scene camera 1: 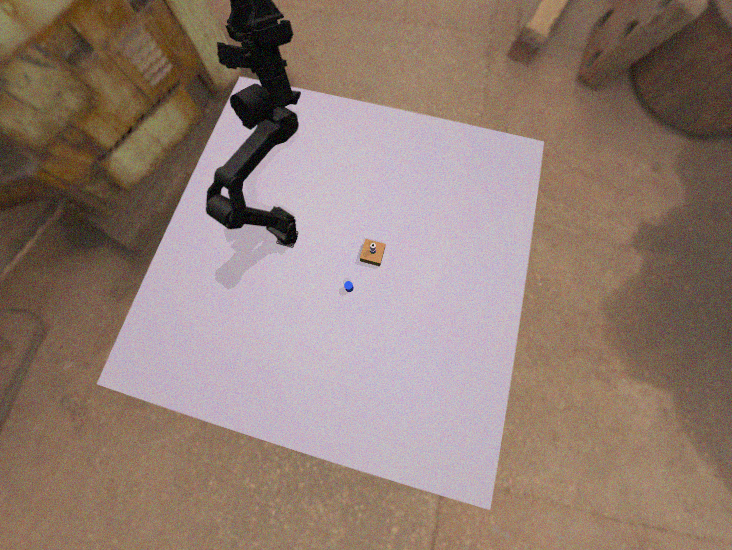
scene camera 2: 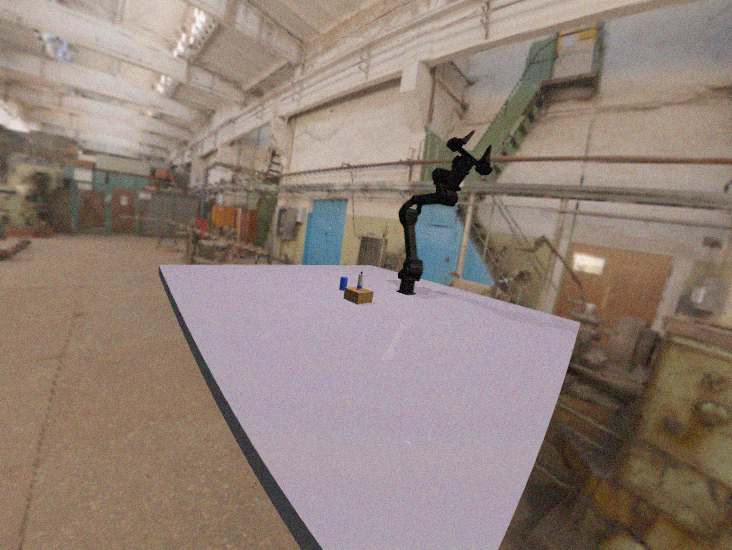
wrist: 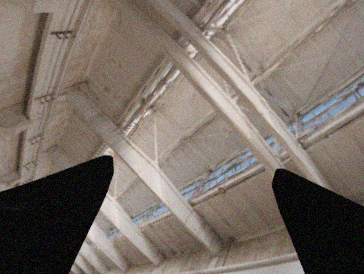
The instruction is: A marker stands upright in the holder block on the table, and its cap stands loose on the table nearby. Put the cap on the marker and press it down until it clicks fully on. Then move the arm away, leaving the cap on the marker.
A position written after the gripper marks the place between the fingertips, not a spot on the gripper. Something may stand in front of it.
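Observation:
The gripper (scene camera 2: 482, 137) is visible in the scene, and the wrist view likewise shows the gripper (wrist: 194, 171).

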